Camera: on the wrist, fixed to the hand. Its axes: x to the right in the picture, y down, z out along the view.
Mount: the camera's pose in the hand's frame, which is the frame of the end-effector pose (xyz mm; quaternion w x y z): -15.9 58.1 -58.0 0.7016 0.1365 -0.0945 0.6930
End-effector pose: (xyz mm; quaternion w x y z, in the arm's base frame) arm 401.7 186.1 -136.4 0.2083 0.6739 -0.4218 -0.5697
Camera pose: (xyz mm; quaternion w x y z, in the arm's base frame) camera 437.3 154.9 -67.4 0.4091 0.1551 -0.8604 -0.2614
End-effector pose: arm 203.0 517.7 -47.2 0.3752 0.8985 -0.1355 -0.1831
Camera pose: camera 207.6 520.4 36.3 0.2547 0.5704 -0.7782 0.0651
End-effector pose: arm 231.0 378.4 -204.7 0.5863 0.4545 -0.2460 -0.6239
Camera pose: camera 308.5 395.6 -178.5 0.7584 0.1695 -0.6281 -0.0408
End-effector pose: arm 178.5 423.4 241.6 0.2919 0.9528 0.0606 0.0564
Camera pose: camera 159.3 405.1 320.9 0.0414 0.7557 -0.6377 0.1435
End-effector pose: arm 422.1 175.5 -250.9 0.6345 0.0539 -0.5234 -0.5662
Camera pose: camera 505.6 177.9 -248.0 0.7807 -0.2918 -0.5418 0.1088
